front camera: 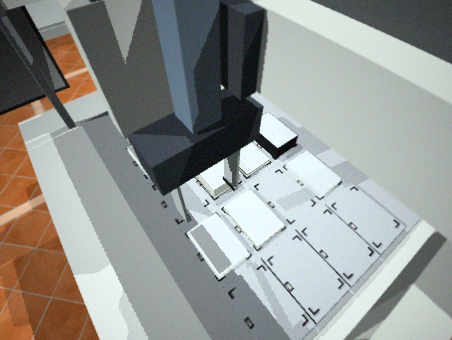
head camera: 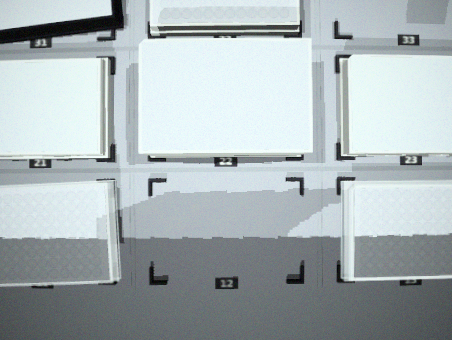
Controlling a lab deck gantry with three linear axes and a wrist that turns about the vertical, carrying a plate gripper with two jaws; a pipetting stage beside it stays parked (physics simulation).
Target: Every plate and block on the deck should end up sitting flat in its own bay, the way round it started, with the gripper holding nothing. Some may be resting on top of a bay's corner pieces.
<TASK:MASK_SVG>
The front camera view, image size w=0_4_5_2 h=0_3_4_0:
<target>gripper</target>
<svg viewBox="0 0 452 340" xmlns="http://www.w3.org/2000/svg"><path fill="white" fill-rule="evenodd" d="M253 97L249 96L240 101L226 88L222 89L222 119L195 134L179 120L174 112L128 135L142 168L162 196L171 192L177 210L187 223L192 219L186 210L180 189L181 185L224 160L224 175L222 179L233 191L238 189L241 149L257 140L260 134L264 106Z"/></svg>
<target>tall black-sided block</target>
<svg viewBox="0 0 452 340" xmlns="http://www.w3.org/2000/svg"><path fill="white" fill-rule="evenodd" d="M267 112L262 115L259 138L255 141L276 159L296 145L298 135Z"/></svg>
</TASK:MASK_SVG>
